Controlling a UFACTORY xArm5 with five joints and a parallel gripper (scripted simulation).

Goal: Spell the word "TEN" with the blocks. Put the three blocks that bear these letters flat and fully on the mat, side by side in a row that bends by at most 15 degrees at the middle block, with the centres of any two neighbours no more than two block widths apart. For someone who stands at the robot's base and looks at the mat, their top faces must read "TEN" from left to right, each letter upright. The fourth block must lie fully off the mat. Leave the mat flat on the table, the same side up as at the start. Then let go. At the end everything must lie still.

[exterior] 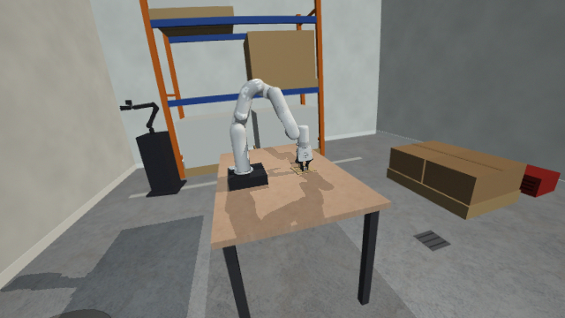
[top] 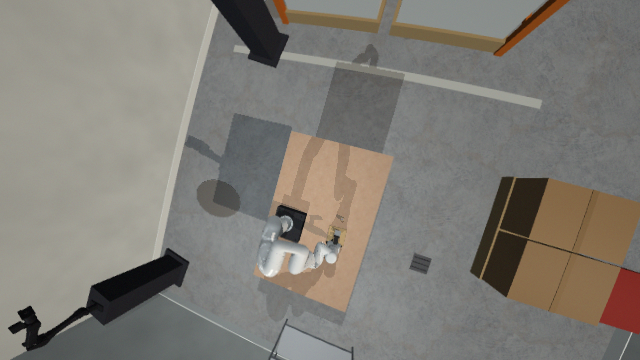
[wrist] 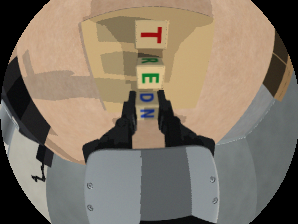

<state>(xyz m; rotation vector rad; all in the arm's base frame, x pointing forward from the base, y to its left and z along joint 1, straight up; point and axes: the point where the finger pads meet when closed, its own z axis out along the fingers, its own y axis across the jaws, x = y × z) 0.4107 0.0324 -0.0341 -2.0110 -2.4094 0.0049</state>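
Right now my hand is 4 cm to the right of the tan mat and 3 cm above it.
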